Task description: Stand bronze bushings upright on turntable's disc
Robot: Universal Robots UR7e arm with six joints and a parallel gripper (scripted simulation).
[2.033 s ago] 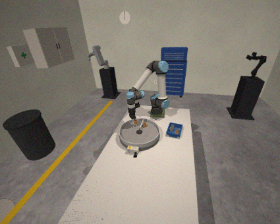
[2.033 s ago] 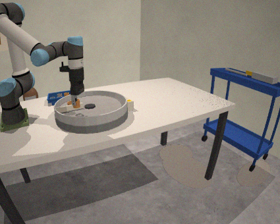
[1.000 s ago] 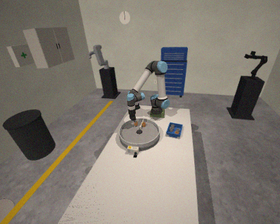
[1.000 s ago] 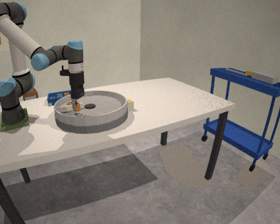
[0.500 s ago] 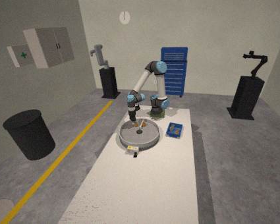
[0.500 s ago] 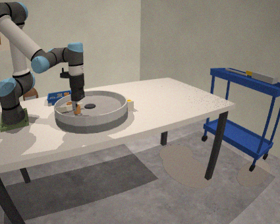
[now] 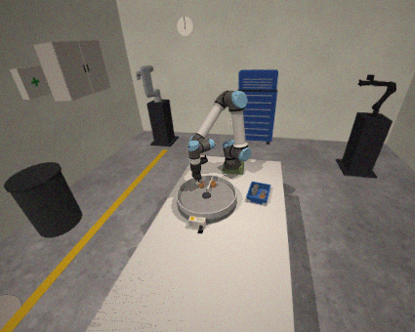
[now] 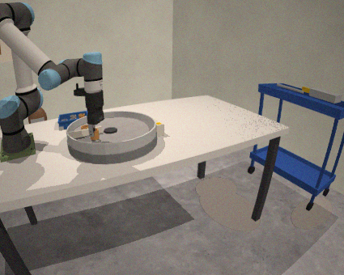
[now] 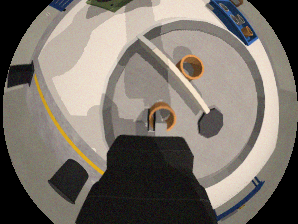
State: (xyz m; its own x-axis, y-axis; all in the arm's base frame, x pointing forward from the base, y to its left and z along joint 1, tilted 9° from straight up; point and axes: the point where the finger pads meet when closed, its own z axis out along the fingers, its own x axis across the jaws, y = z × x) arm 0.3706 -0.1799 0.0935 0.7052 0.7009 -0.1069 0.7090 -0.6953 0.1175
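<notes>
Right now the blue crate is 43 cm to the left of my hand, 7 cm below it and 3 cm behind it. Also, from my hand: grey turntable 10 cm ahead, 7 cm to the left, 4 cm below.
</notes>
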